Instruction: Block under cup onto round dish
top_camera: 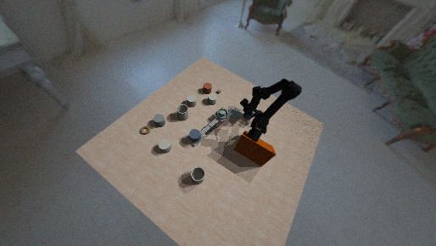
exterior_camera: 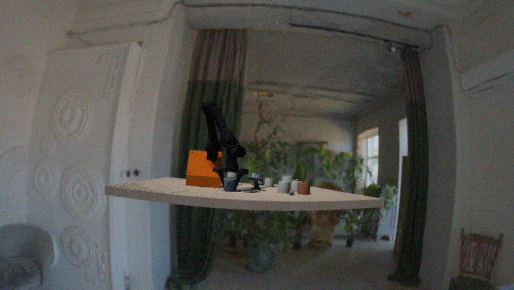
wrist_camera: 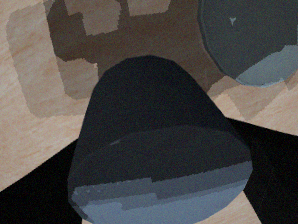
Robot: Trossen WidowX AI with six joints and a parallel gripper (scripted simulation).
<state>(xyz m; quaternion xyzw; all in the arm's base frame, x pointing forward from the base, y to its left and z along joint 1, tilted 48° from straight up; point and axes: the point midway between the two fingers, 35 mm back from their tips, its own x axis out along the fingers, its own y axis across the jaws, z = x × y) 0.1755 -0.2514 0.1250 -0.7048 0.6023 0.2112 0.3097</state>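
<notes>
The grey balance is 14 cm ahead of my gripper tip, 31 cm to the left of it and 1 cm above it. Also, from my gripper tip: blue-grey cup (15 cm ahead, 46 cm to the left, 3 cm above); red-brown cup (41 cm ahead, 6 cm to the left, 1 cm above).
</notes>
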